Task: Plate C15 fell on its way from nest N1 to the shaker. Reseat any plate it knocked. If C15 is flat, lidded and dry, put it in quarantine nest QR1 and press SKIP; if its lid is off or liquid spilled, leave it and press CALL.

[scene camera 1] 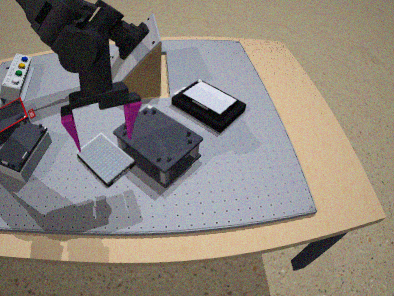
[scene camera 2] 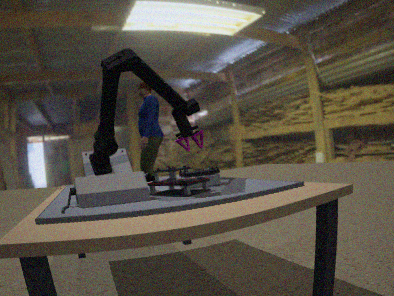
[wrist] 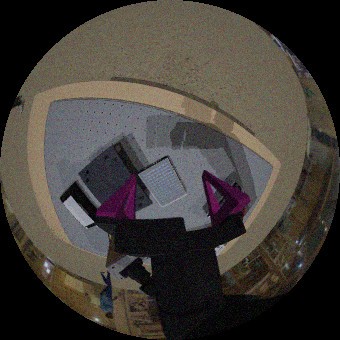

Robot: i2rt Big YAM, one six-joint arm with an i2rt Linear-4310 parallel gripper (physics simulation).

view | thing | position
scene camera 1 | gripper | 104,144
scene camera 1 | white-topped plate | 213,101
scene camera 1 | shaker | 31,141
